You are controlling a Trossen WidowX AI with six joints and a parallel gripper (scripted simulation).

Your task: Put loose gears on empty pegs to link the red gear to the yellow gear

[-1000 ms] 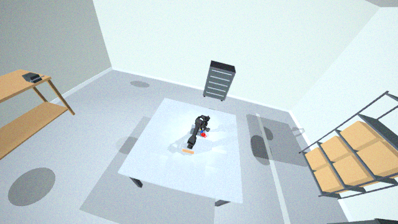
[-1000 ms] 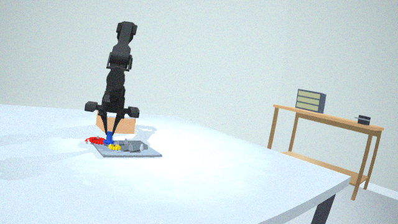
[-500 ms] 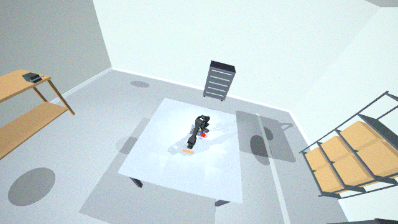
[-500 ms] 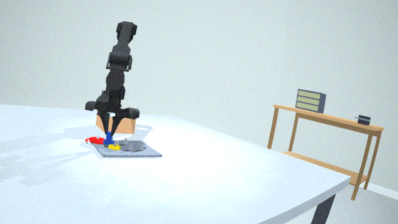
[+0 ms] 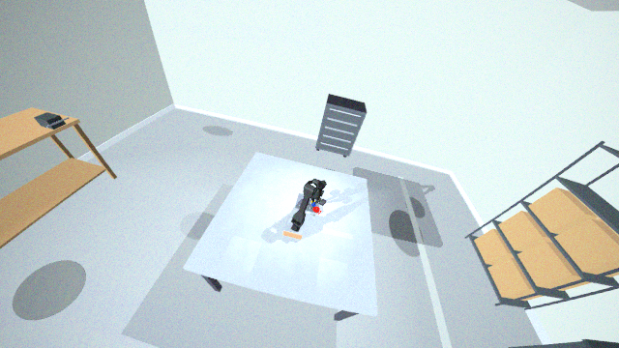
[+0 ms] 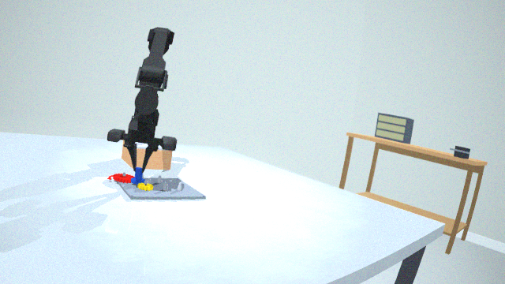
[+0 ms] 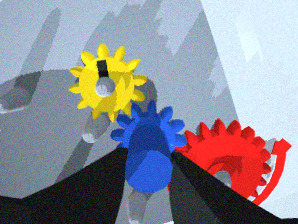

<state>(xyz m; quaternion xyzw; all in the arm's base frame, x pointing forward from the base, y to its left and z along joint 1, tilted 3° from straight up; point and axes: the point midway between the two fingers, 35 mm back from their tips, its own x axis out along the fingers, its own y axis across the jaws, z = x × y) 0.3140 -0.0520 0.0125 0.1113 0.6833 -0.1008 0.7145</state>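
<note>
Now: gripper tip 1 cm above the blue gear. Also, from my gripper tip: grey board: 1 cm ahead, 5 cm to the left, 3 cm below; then yellow gear: 3 cm ahead, 2 cm to the left, 3 cm below; then red gear: 3 cm behind, 4 cm to the right, 3 cm below.
</note>
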